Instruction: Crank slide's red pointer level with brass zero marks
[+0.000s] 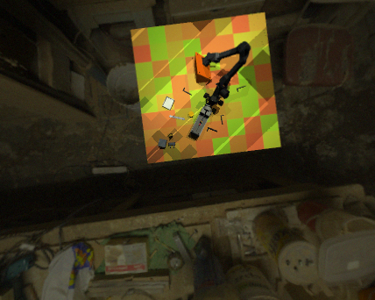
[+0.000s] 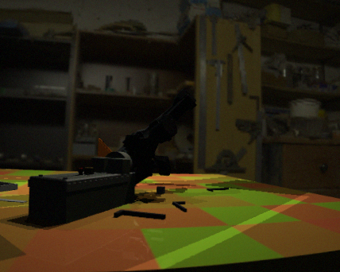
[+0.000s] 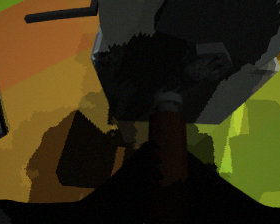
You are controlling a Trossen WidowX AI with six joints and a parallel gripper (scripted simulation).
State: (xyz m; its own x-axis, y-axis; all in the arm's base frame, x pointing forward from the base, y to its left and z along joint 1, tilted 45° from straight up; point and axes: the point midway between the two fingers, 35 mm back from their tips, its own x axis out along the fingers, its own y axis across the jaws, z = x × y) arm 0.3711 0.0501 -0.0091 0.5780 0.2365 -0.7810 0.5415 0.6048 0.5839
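My gripper tip is 30 mm below the brown crank handle, 10 mm to the right of it and 10 mm past it. Round my gripper tip: yellow disc 180 mm to the right, 40 mm ahead, 20 mm below; then red pointer 160 mm ahead, 110 mm to the right, 50 mm above; then small cube 110 mm to the left, 100 mm behind, 20 mm below.
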